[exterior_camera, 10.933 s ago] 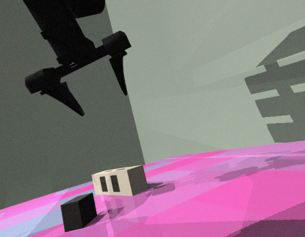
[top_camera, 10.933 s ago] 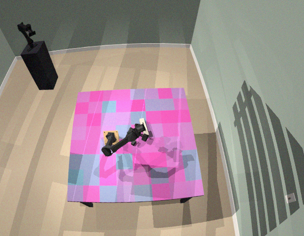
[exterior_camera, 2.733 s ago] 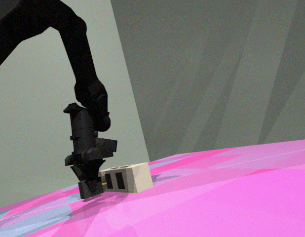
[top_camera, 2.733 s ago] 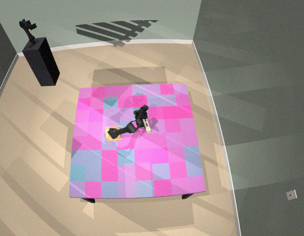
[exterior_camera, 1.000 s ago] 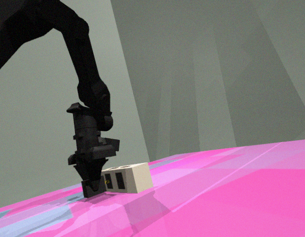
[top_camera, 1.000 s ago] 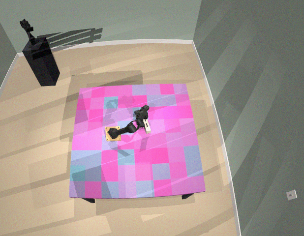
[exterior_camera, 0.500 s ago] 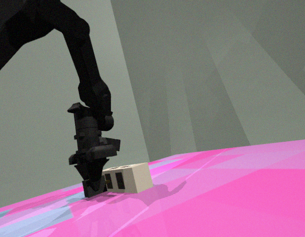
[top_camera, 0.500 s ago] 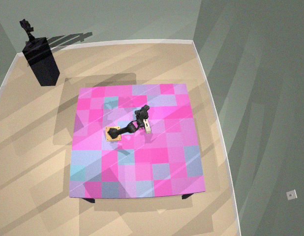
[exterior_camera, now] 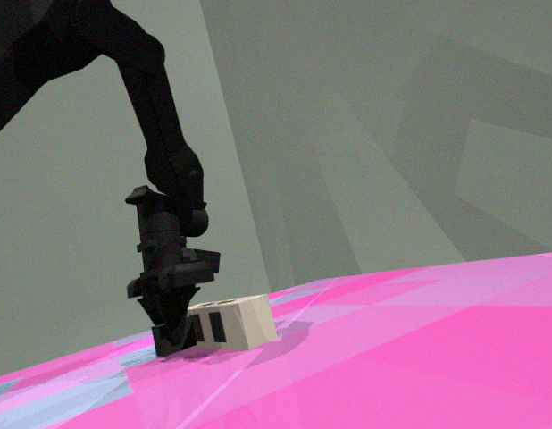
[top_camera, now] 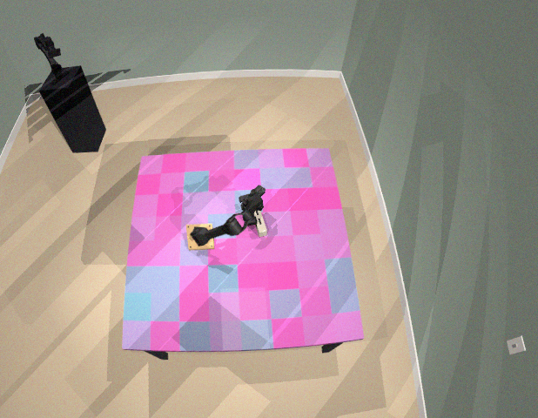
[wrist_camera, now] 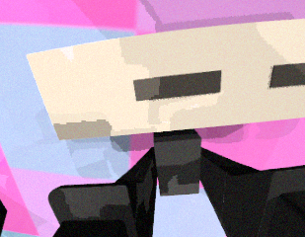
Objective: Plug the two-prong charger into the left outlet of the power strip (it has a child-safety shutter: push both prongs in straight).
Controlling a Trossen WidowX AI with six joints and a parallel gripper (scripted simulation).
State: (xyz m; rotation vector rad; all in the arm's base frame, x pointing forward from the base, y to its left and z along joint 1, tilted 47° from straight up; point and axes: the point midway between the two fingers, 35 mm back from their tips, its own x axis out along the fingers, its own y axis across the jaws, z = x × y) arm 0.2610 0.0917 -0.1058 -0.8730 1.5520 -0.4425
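Now: the two-prong charger 20 mm ahead of my gripper tip and 10 mm above it.
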